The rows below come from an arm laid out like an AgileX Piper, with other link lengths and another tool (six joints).
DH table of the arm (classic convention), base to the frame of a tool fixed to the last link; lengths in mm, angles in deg. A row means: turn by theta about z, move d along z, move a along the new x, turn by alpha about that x. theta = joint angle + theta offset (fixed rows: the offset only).
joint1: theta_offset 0, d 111.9, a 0, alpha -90
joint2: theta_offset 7.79, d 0, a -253.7, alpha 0
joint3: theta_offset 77.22, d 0, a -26.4, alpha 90
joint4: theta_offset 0, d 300.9, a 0, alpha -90
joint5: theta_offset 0, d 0, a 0, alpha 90
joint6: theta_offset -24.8, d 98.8, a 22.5, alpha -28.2
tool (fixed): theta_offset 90, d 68.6, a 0, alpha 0
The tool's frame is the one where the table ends.
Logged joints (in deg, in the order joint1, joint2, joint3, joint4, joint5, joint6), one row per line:
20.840 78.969 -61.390 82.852 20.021 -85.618
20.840 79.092 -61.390 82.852 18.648 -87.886
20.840 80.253 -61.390 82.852 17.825 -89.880
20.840 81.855 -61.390 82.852 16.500 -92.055
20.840 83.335 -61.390 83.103 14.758 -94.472
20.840 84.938 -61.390 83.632 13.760 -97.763
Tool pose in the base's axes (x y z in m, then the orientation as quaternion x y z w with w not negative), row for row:
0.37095 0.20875 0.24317 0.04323 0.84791 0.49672 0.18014
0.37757 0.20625 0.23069 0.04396 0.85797 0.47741 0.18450
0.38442 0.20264 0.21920 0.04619 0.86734 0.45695 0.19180
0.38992 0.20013 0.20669 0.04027 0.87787 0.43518 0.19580
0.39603 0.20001 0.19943 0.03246 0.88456 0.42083 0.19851
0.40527 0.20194 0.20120 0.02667 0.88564 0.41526 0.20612
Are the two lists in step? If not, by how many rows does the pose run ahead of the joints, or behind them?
The pose runs 2 rows ahead of the joints: the pose in row i belongs to the joints in row i + 2.
